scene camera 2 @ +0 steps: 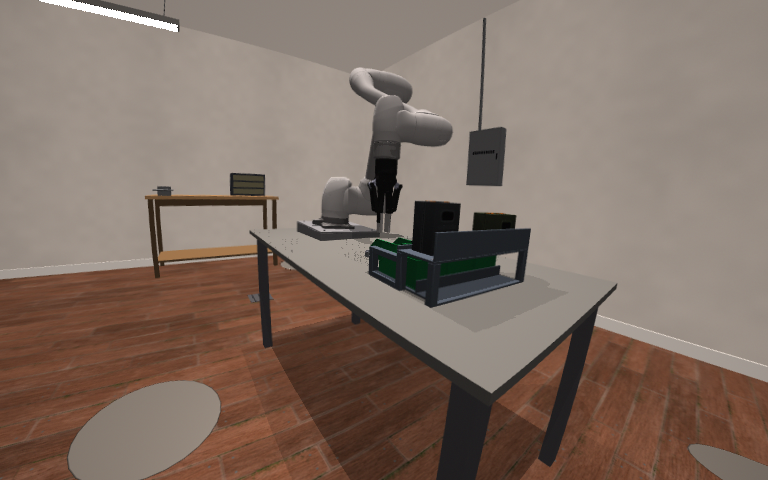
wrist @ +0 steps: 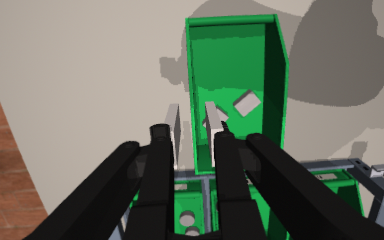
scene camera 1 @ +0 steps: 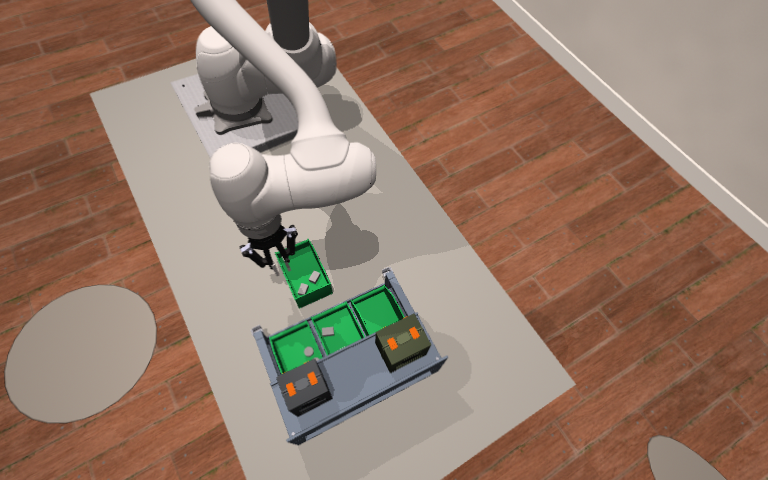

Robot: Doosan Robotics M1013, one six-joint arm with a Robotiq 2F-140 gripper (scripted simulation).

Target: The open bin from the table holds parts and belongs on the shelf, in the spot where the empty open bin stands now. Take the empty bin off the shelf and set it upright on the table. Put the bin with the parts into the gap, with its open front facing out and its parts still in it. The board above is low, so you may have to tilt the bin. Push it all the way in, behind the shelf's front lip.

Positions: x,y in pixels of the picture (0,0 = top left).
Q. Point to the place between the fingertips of my gripper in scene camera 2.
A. At 383,232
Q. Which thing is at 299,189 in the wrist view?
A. My gripper.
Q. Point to a dark box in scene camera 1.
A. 303,389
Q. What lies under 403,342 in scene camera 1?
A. An olive box.
